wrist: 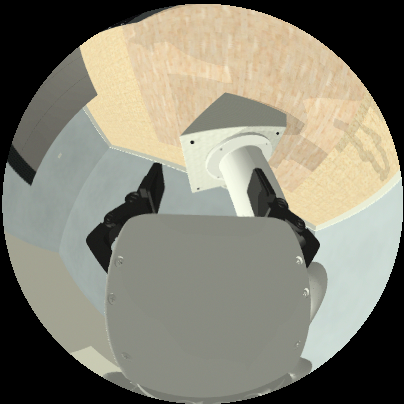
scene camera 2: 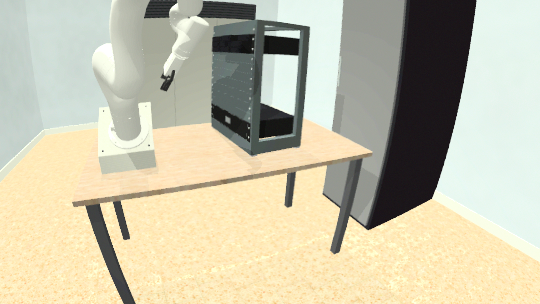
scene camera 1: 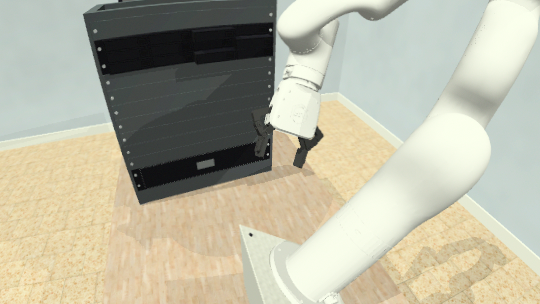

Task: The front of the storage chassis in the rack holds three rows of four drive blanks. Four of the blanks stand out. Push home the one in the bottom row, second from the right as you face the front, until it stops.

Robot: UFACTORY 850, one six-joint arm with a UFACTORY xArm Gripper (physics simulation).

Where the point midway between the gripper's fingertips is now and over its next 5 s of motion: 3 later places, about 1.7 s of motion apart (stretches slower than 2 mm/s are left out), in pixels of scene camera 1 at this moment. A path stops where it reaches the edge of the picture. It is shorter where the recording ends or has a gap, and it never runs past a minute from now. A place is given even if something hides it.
My gripper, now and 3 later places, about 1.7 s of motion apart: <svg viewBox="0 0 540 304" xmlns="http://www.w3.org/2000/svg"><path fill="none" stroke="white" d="M278 162L223 100L223 98L223 93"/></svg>
